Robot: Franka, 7 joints.
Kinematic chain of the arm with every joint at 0, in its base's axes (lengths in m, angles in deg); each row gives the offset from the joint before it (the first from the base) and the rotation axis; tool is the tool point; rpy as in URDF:
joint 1: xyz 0 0 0.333 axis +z
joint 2: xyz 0 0 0 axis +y
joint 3: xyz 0 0 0.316 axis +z
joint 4: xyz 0.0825 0 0 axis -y
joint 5: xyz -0.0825 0 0.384 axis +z
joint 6: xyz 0 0 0 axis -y
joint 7: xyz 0.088 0 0 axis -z
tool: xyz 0 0 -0.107 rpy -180 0 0
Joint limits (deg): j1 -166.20..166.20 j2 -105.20..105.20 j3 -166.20..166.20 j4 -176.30..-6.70 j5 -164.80..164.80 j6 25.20..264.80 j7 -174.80..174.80
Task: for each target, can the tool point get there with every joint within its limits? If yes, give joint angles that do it. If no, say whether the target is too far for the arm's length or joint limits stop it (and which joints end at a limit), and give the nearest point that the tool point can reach.
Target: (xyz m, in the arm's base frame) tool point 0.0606 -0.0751 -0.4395
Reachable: no: joint limits stop it (at a limit: joint 2) | nearest point 0.0802 -0.0994 -0.3375 | short by 0.107 m
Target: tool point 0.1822 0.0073 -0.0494
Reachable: yes | joints 73.99 84.16 -40.51 -151.98 117.92 63.53 140.96
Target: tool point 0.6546 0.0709 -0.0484
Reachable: yes | joints 29.20 76.66 -31.62 -79.49 -77.17 161.67 -19.63
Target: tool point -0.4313 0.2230 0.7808
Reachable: yes | joints 81.51 -37.98 48.99 -105.88 -3.32 142.30 58.81
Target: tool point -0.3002 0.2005 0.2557
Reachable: yes | joints 75.37 -59.82 83.65 -162.17 115.01 119.52 146.42
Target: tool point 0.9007 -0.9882 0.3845
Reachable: no: too far | nearest point 0.5775 -0.6336 0.3660 | short by 0.480 m
